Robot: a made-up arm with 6 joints. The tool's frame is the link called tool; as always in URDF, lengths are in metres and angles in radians. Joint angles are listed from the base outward. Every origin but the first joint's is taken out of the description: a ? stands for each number. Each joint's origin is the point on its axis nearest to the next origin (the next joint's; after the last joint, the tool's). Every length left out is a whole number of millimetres.
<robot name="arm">
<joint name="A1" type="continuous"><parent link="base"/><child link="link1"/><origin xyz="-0.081 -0.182 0.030" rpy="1.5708 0.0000 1.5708"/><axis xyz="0 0 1"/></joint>
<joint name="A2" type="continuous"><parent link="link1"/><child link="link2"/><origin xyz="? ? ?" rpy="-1.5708 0.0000 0.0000"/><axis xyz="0 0 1"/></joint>
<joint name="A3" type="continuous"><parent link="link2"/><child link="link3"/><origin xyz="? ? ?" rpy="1.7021 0.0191 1.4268"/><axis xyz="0 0 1"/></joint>
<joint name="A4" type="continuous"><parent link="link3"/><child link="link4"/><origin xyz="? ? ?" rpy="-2.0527 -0.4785 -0.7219"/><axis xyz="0 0 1"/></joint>
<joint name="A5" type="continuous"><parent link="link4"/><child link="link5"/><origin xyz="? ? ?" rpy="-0.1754 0.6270 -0.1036"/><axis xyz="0 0 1"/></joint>
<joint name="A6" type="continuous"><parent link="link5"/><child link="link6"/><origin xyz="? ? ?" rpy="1.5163 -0.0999 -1.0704"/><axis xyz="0 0 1"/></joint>
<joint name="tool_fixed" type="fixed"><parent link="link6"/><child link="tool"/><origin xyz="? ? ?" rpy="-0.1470 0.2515 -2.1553"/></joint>
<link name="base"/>
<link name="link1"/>
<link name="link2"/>
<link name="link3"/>
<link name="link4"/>
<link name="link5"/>
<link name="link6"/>
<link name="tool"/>
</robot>
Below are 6 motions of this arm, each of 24 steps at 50 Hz.
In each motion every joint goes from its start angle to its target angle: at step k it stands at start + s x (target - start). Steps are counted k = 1, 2, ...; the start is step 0. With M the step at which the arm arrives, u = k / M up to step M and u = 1 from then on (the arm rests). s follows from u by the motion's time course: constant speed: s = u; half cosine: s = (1 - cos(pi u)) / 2; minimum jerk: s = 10 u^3 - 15 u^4 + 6 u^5.
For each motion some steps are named. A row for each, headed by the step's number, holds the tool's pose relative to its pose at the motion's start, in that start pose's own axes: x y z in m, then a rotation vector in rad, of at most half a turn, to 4 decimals.
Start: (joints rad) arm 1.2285 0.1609 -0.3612 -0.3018 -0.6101 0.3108
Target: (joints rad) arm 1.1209 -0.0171 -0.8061 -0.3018 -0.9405 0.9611
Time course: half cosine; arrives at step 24
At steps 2, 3, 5, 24:
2: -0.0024 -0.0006 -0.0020 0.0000 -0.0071 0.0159
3: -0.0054 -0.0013 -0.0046 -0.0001 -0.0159 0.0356
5: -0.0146 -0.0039 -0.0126 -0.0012 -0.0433 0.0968
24: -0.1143 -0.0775 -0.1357 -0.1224 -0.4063 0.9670

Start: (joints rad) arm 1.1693 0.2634 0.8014 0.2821 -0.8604 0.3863
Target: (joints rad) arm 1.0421 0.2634 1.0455 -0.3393 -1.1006 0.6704
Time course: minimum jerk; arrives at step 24
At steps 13, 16, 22, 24:
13: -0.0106 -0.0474 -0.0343 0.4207 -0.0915 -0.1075
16: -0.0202 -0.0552 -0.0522 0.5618 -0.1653 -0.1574
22: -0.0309 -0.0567 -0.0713 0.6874 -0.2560 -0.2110
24: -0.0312 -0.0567 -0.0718 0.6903 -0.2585 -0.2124

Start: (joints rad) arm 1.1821 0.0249 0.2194 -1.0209 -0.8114 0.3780
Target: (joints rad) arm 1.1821 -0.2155 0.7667 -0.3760 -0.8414 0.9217
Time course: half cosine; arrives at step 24
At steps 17, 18, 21, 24:
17: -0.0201 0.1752 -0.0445 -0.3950 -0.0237 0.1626
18: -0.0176 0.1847 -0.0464 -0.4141 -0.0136 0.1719
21: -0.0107 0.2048 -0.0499 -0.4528 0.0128 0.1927
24: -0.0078 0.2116 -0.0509 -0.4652 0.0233 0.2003

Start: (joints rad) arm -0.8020 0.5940 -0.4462 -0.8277 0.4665 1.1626
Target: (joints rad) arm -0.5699 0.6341 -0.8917 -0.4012 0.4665 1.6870
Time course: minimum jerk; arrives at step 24
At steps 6, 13, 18, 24:
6: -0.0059 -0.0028 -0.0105 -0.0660 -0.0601 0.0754
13: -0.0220 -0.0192 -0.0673 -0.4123 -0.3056 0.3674
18: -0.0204 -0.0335 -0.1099 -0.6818 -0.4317 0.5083
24: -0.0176 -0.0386 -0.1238 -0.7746 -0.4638 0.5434

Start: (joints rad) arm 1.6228 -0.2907 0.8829 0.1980 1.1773 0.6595
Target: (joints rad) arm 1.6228 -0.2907 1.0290 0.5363 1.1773 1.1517
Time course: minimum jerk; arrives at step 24
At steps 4, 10, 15, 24:
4: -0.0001 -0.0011 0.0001 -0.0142 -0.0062 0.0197
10: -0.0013 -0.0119 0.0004 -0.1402 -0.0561 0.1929
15: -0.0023 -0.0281 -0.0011 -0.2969 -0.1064 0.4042
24: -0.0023 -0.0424 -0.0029 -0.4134 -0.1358 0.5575

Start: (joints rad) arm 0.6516 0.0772 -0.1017 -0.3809 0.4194 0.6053
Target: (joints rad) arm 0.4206 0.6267 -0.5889 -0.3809 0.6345 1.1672
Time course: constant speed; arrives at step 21
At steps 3, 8, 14, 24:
3: 0.0065 -0.0185 -0.0262 -0.1062 -0.0832 0.1385
8: 0.0237 -0.0565 -0.0696 -0.2822 -0.2121 0.3695
14: 0.0577 -0.1116 -0.1182 -0.4893 -0.3536 0.6449
24: 0.1183 -0.1830 -0.1666 -0.7212 -0.5060 0.9597

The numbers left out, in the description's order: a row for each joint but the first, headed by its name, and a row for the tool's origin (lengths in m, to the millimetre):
A2: 0.458 -0.073 0.000
A3: -0.147 0.162 0.000
A4: 0.229 0.215 0.000
A5: -0.051 0.167 0.000
A6: -0.090 -0.014 0.000
tool: 0.035 -0.076 0.000

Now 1 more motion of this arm.
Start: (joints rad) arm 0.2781 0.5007 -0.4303 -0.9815 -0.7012 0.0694
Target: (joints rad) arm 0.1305 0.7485 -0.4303 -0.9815 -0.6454 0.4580
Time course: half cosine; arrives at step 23
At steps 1, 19, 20, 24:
1: 0.0002 0.0002 0.0005 -0.0017 0.0005 0.0014
19: 0.0411 0.0548 0.0925 -0.3039 0.1427 0.2755
20: 0.0427 0.0568 0.0952 -0.3129 0.1491 0.2849
24: 0.0449 0.0594 0.0989 -0.3247 0.1576 0.2972

